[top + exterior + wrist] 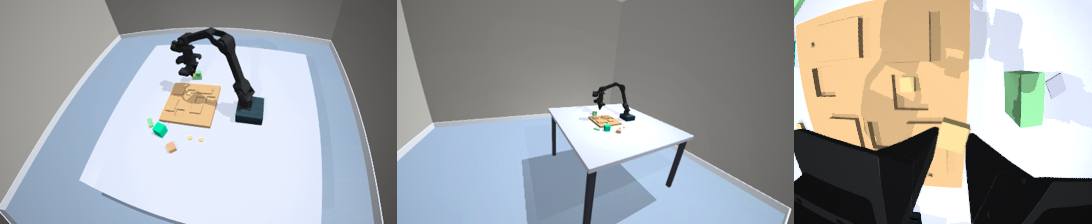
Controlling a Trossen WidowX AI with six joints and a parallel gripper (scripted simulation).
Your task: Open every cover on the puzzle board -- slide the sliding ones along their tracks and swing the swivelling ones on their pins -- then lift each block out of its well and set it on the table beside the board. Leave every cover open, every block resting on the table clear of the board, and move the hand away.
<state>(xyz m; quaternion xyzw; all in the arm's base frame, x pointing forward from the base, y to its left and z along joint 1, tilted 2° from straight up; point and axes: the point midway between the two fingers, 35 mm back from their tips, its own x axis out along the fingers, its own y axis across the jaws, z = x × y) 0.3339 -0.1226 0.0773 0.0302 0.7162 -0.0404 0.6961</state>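
Right now my gripper tip is 110 mm to the right of the tan puzzle board, 90 mm above it and 10 mm past it. Also, from my gripper tip: tan cube 430 mm to the left, 100 mm below, 10 mm behind; light green bar 310 mm to the left, 180 mm ahead, 100 mm below; green cube 350 mm to the left, 80 mm below, 80 mm ahead.
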